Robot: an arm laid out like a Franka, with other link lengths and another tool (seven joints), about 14 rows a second.
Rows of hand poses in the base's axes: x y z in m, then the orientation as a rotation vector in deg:
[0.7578, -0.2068, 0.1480, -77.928, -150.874, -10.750]
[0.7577, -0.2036, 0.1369, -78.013, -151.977, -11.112]
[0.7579, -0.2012, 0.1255, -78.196, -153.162, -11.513]
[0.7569, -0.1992, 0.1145, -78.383, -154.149, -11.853]
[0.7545, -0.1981, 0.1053, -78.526, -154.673, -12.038]
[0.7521, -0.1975, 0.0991, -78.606, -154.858, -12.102]
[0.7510, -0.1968, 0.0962, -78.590, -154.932, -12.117]
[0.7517, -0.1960, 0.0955, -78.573, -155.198, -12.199]
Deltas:
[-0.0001, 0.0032, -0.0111, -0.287, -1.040, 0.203]
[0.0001, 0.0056, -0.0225, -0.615, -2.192, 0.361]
[-0.0009, 0.0076, -0.0335, -0.896, -3.165, 0.469]
[-0.0033, 0.0087, -0.0427, -1.055, -3.698, 0.498]
[-0.0057, 0.0093, -0.0489, -1.119, -3.896, 0.490]
[-0.0068, 0.0100, -0.0518, -1.138, -3.955, 0.517]
[-0.0061, 0.0108, -0.0525, -1.203, -4.191, 0.587]

